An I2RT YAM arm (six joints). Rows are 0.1 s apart.
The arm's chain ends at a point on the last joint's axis. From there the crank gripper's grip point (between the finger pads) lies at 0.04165 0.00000 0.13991 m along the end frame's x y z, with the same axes.
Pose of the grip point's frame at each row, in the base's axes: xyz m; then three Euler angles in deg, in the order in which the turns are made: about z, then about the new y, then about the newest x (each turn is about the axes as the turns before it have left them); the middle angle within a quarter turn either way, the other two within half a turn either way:
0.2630 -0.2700 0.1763 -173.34 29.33 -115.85
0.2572 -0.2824 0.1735 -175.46 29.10 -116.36
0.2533 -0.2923 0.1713 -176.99 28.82 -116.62
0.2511 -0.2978 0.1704 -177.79 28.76 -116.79
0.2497 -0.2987 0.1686 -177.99 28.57 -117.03
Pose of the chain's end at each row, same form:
0.2548 -0.1442 0.2499 -173.34 29.33 -115.85
0.2534 -0.1569 0.2480 -175.46 29.10 -116.36
0.2530 -0.1671 0.2463 -176.99 28.82 -116.62
0.2525 -0.1728 0.2457 -177.79 28.76 -116.79
0.2515 -0.1739 0.2444 -177.99 28.57 -117.03

